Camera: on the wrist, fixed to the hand. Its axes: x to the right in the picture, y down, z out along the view.
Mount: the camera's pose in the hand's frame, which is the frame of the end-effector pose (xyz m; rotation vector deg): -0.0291 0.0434 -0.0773 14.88 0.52 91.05
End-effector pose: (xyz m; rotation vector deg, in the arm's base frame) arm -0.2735 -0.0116 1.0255 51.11 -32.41 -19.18
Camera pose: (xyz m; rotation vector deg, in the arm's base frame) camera -0.2494 0.0776 1.0127 26.24 -65.30 68.59
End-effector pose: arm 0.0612 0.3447 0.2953 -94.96 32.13 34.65
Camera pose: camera 0.0172 0.2624 0.2936 -38.48 107.19 87.28
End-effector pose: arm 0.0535 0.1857 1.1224 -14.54 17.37 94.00
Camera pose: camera 0.0118 0.1284 1.0618 -16.11 -45.56 -168.19
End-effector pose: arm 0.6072 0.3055 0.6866 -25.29 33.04 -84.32
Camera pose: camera 0.5944 0.3425 0.6019 14.92 28.40 -0.03
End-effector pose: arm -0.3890 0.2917 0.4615 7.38 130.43 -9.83
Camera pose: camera -0.4211 0.3463 0.5300 109.38 87.85 21.40
